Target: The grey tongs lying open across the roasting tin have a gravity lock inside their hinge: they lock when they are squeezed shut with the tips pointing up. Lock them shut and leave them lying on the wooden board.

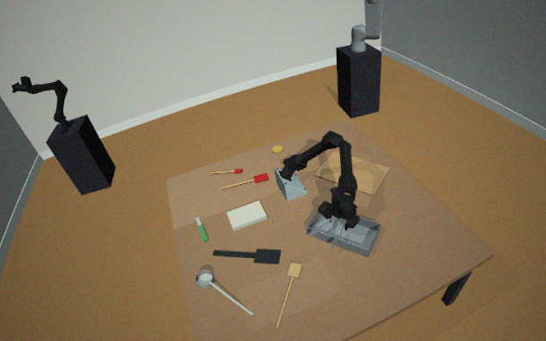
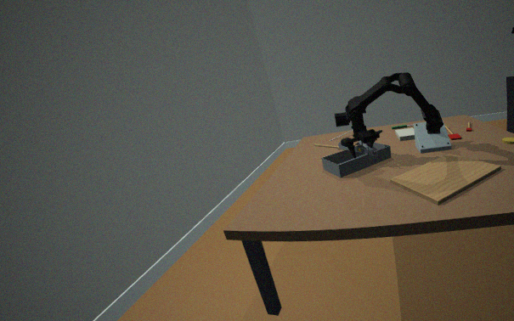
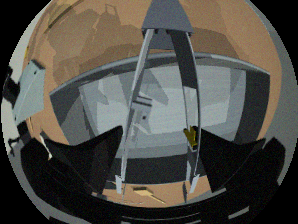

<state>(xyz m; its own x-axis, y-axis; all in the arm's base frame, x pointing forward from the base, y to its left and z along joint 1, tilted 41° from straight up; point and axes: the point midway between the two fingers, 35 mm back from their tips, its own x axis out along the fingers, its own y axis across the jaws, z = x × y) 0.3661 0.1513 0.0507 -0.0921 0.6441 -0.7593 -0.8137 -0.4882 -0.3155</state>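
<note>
Now: the grey roasting tin 30 mm ahead of my gripper tip and 10 mm to the left of it. The rest, counted from my gripper tip: black spatula: 430 mm to the right, 30 mm below, 10 mm behind; then wooden board: 350 mm behind, 230 mm to the left, 20 mm below; then white block: 400 mm to the right, 250 mm behind, 20 mm below.
</note>
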